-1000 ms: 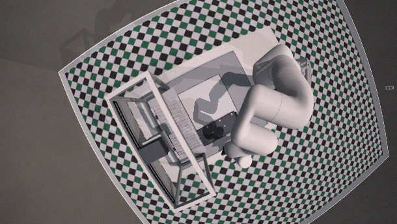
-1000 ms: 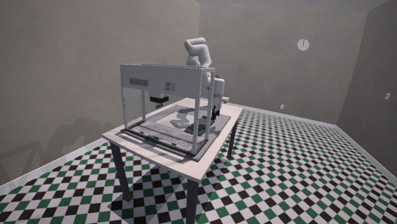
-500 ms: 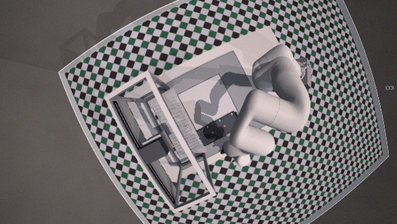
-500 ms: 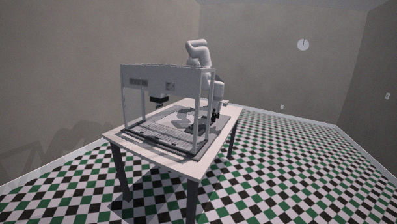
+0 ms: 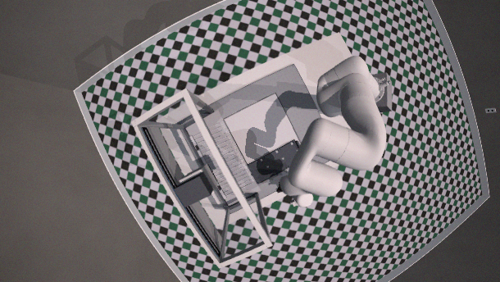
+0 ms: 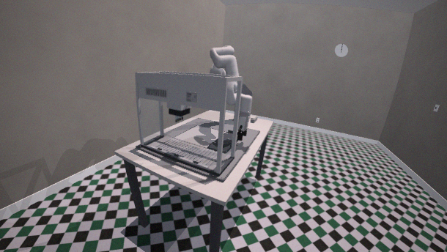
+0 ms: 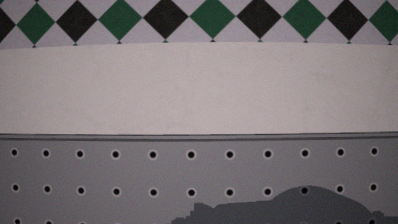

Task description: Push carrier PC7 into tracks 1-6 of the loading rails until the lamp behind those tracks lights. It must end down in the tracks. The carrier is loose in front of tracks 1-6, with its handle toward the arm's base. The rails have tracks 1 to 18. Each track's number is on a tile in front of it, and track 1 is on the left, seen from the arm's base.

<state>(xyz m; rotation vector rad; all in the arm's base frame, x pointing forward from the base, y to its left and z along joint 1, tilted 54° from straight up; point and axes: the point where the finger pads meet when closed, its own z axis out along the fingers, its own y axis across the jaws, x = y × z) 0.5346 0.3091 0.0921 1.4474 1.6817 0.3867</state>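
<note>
Now: hand 11 cm to the left of the carrier PC7 and 5 cm above it.
</note>
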